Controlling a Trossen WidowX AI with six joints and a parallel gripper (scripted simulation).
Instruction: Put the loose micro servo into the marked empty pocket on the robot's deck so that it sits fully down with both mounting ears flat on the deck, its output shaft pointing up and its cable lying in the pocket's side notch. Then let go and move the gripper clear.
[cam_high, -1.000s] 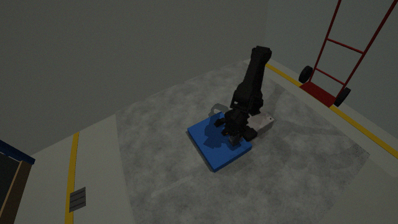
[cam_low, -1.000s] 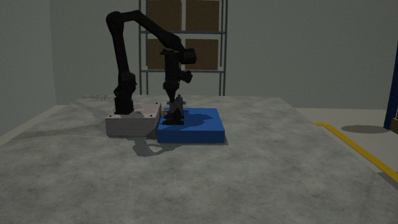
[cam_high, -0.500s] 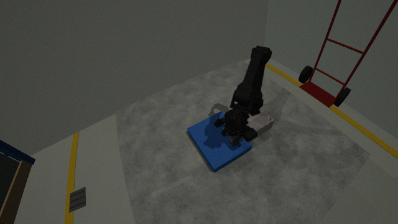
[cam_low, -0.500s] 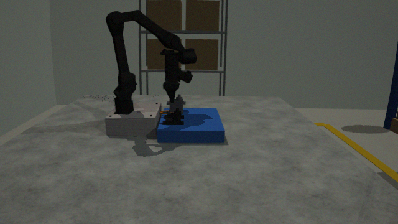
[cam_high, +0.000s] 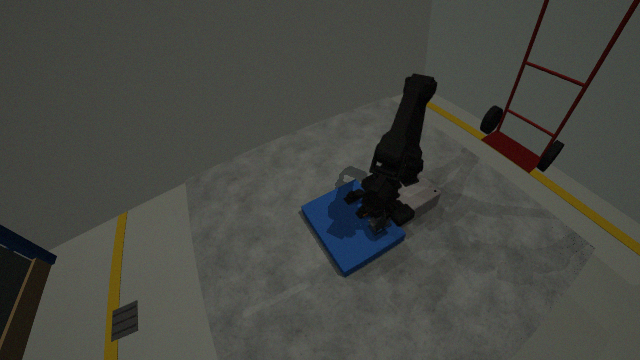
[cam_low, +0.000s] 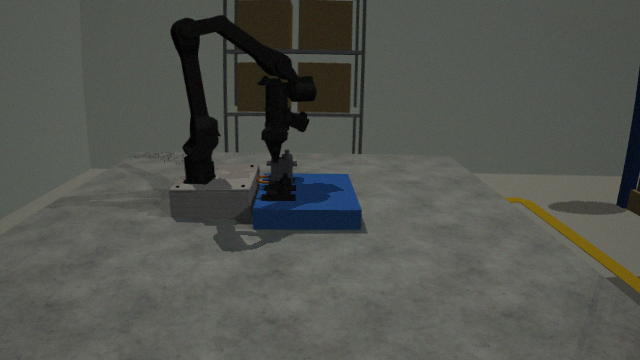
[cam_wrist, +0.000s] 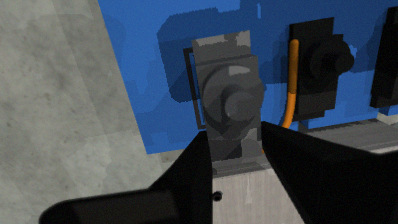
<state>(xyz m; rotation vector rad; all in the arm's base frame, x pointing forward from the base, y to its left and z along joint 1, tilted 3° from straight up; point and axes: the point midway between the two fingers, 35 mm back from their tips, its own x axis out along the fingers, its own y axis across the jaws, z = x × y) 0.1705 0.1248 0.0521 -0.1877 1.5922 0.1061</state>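
Right now my gripper tip is 130 mm short of the blue deck, 50 mm to the left of it and 80 mm above it.
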